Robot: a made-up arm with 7 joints. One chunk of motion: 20 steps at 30 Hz.
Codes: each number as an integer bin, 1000 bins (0 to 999) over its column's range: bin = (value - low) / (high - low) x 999, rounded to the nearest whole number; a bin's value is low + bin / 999 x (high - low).
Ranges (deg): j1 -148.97..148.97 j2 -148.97..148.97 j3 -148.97..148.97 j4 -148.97..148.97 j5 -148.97..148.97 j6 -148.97..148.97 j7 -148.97..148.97
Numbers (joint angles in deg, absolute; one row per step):
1: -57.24 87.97 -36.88 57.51 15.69 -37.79 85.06
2: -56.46 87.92 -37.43 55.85 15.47 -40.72 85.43
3: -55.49 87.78 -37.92 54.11 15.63 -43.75 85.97
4: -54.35 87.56 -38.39 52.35 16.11 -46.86 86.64
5: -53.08 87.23 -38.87 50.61 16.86 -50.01 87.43
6: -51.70 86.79 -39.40 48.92 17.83 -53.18 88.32
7: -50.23 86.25 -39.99 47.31 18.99 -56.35 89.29
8: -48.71 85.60 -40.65 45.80 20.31 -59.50 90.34
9: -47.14 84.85 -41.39 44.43 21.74 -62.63 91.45
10: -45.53 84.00 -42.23 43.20 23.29 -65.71 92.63
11: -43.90 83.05 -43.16 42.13 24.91 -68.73 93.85
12: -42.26 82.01 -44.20 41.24 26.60 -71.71 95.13
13: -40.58 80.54 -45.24 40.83 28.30 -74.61 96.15
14: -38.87 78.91 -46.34 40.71 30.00 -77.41 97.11
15: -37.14 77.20 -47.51 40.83 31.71 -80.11 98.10
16: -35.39 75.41 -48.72 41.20 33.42 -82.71 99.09
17: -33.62 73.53 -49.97 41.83 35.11 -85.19 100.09
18: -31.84 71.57 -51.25 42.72 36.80 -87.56 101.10
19: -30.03 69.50 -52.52 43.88 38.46 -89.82 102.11
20: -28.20 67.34 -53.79 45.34 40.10 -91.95 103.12
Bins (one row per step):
1: 308 794 376 692 552 373 785
2: 310 794 374 687 551 363 786
3: 313 794 372 681 552 353 788
4: 317 793 371 675 554 342 790
5: 322 792 369 669 556 332 793
6: 326 791 367 664 559 321 796
7: 331 789 365 658 563 311 799
8: 336 787 363 653 568 300 802
9: 341 784 361 648 572 290 806
10: 347 781 358 644 578 279 810
11: 352 778 355 641 583 269 814
12: 358 774 351 638 589 259 818
13: 363 770 348 636 594 249 822
14: 369 764 344 636 600 240 825
15: 375 758 340 636 606 231 828
16: 381 752 336 638 612 222 832
17: 387 746 332 640 617 214 835
18: 393 739 328 643 623 206 838
19: 399 733 323 647 628 198 842
20: 405 725 319 652 634 191 845

